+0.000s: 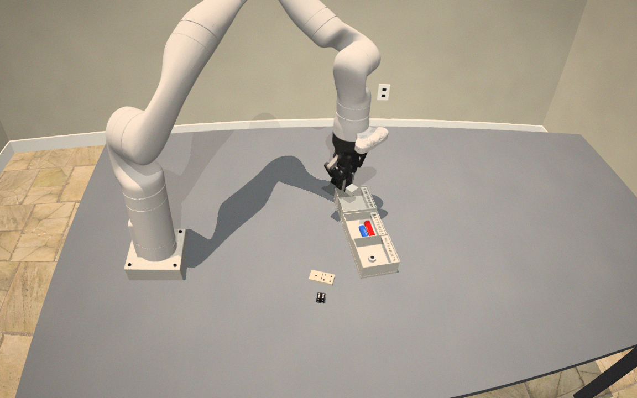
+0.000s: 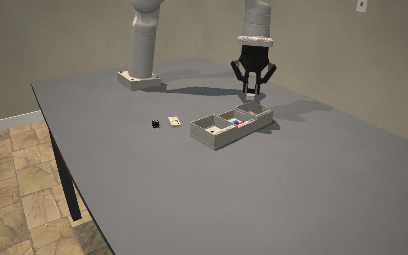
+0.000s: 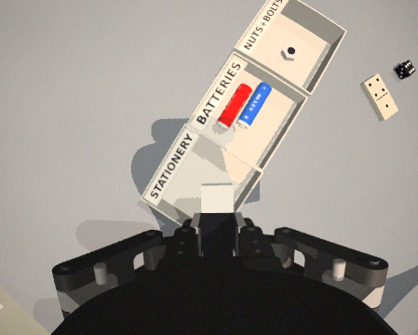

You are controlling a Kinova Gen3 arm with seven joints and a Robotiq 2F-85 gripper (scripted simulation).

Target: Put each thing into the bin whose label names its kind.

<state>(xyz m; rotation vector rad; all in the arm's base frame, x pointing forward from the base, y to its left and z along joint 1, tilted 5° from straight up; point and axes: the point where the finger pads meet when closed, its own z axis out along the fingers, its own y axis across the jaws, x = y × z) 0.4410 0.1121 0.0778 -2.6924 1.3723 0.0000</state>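
My hand is 90 mm to the left of the bin row, 70 mm above it and 30 mm short of it. From my hand the other things lie so: blue battery 110 mm to the right, 70 mm below, 30 mm ahead; red battery 90 mm to the right, 70 mm below, 50 mm ahead; black-and-white eraser 20 mm below.
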